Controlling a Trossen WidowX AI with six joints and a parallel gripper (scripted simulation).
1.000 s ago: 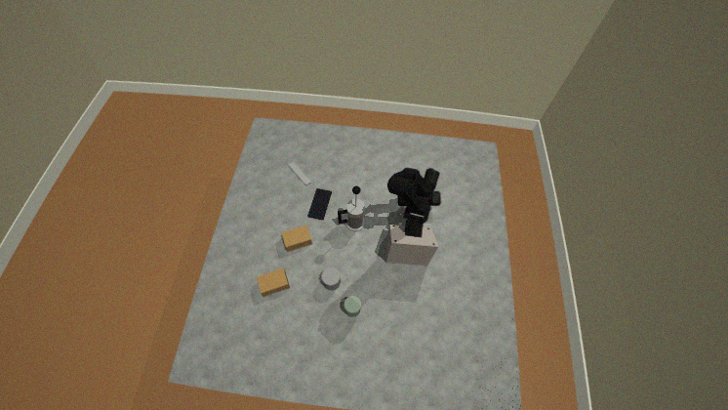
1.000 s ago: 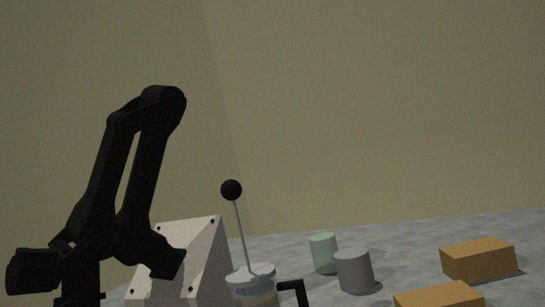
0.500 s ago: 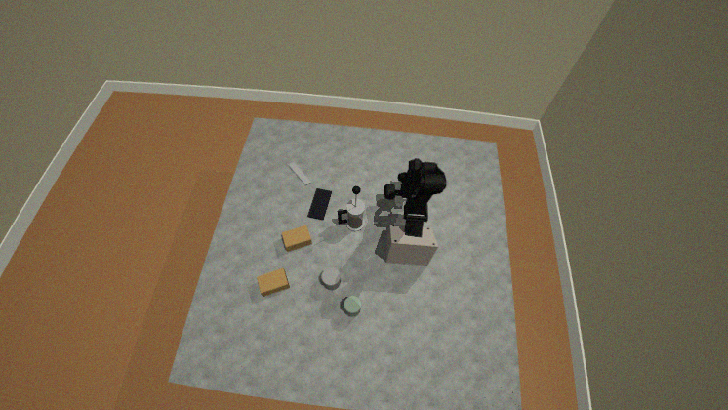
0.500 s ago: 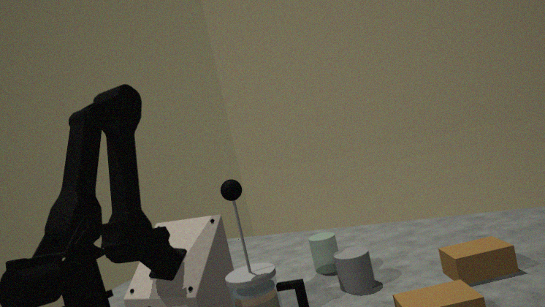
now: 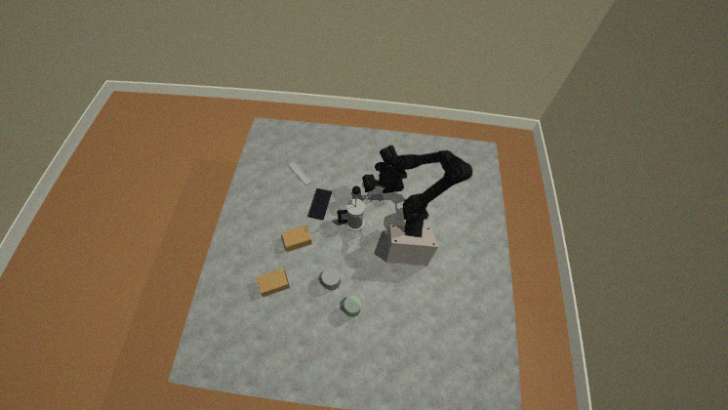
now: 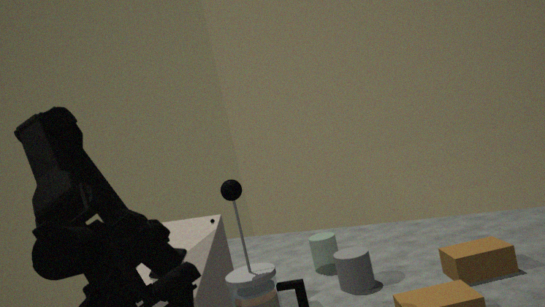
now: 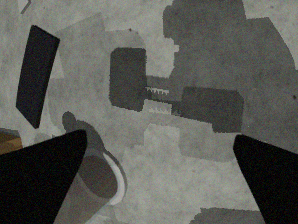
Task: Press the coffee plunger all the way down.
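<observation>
The coffee press is 140 mm to the left of my gripper tip, 70 mm ahead of it and 60 mm above it. Also, from my gripper tip: grey cylinder: 410 mm to the left, 100 mm ahead, 40 mm below; white strip: 370 mm ahead, 70 mm to the right, 70 mm below.
</observation>
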